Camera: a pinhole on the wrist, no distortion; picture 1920 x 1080 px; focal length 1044.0 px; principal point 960.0 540.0 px. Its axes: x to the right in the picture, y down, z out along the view. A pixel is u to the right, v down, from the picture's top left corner.
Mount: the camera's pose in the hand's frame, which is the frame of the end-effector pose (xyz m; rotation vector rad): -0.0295 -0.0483 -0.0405 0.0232 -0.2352 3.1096
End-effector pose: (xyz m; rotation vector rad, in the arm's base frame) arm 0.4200 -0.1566 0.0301 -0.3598 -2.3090 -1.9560
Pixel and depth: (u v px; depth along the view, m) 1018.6 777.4 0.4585
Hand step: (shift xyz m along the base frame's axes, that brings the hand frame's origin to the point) 0.0294 0.3511 -0.2913
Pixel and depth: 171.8 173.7 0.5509
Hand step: -0.3311 0.5712 0.0460
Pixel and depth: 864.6 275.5 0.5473
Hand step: 0.0129 0.5154 -0.0783
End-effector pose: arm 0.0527 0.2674 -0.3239 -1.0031 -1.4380 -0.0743
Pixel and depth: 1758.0 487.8 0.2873
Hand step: -0.2868 -0.0196 -0.2116
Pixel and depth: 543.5 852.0 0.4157
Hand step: -0.3843 0.1365 0.1762
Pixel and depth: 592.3 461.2 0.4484
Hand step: -0.3385 0.2611 0.0841
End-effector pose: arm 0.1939 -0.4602 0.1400 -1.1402 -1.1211 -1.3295
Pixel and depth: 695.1 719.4 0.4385
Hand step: -0.1751 0.3769 0.1244
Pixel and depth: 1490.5 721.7 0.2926
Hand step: -0.1198 0.2700 -0.1494
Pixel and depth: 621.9 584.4 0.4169
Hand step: -0.1172 0.3577 0.1495
